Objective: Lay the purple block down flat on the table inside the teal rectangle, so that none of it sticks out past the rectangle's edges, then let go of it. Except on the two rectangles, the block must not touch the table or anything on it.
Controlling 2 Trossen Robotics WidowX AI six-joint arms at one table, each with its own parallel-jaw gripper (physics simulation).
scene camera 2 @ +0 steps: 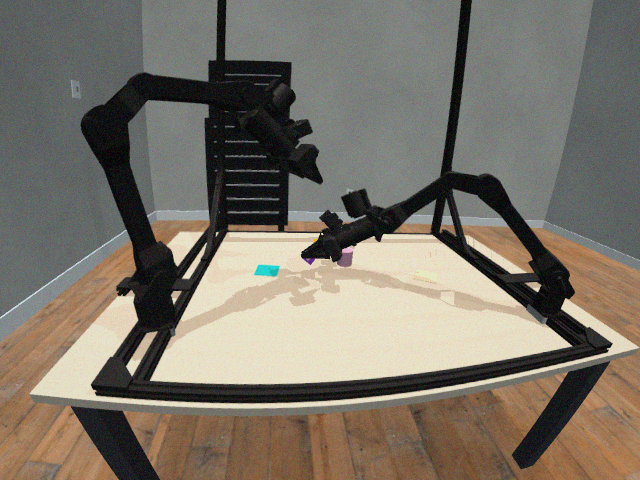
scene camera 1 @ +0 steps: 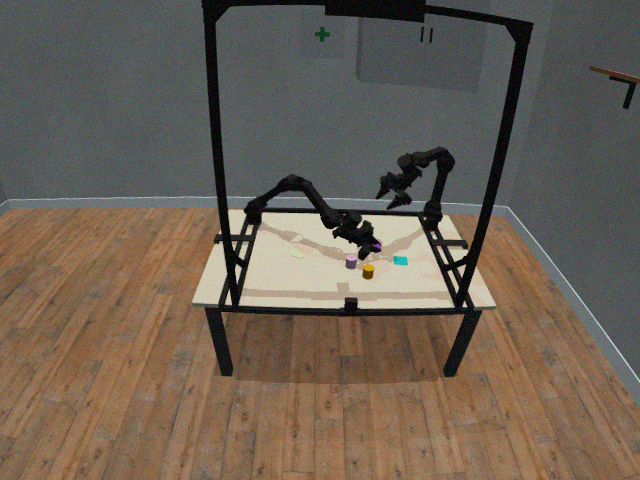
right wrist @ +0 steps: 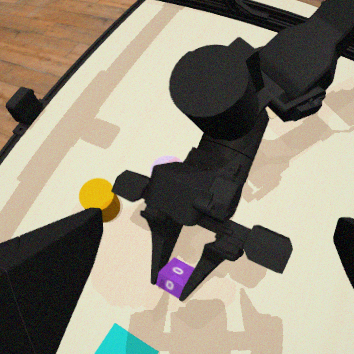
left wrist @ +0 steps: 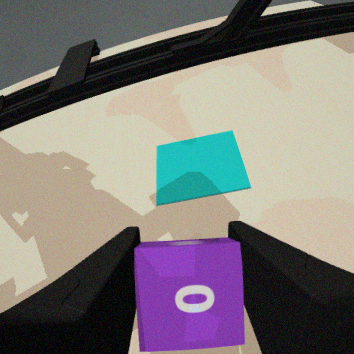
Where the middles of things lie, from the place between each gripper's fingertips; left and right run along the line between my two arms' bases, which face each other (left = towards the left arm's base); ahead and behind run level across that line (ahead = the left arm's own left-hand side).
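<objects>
Purple block (right wrist: 172, 277): 21 cm below my right hand, 2 cm behind it. Teal rectangle (left wrist: 211, 164): 11 cm to the right of my right hand, 26 cm below it, 3 cm behind it. Orange cylinder (right wrist: 96, 192): 15 cm behind my right hand, 5 cm to the left of it, 24 cm below it.
My left gripper: 20 mm to the right of the purple block. Teal rectangle: 90 mm to the right of my left hand, 50 mm below it, 20 mm behind it. Orange cylinder: 60 mm to the left of my left hand, 130 mm behind it, 30 mm below it.
</objects>
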